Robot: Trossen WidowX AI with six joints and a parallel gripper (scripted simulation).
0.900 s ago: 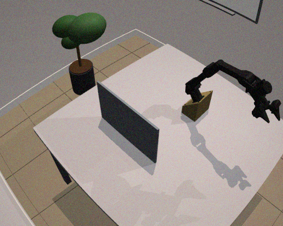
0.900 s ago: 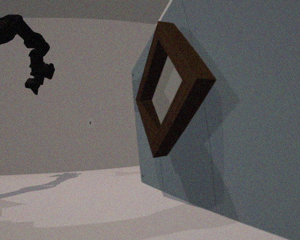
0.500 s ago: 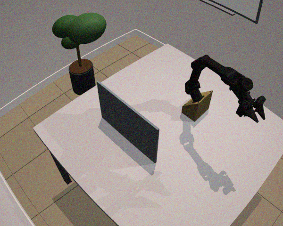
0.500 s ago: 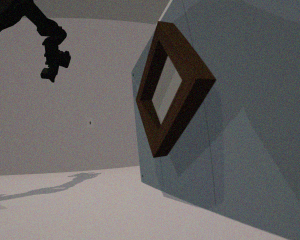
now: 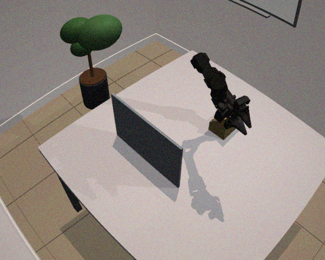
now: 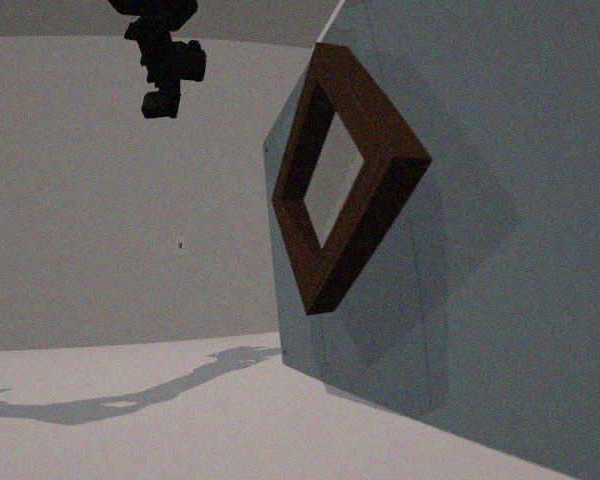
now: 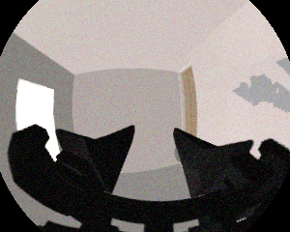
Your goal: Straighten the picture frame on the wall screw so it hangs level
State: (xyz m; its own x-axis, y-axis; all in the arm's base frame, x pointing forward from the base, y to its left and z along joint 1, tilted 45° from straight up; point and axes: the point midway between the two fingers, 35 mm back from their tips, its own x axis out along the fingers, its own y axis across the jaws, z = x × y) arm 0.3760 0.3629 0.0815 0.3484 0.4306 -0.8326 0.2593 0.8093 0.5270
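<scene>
Now: the brown wooden picture frame 5 cm ahead of my gripper tip, 46 cm to the right of it and 32 cm below it. Also, from my gripper tip: dark grey wall panel 6 cm ahead, 45 cm to the right, 33 cm below.
</scene>
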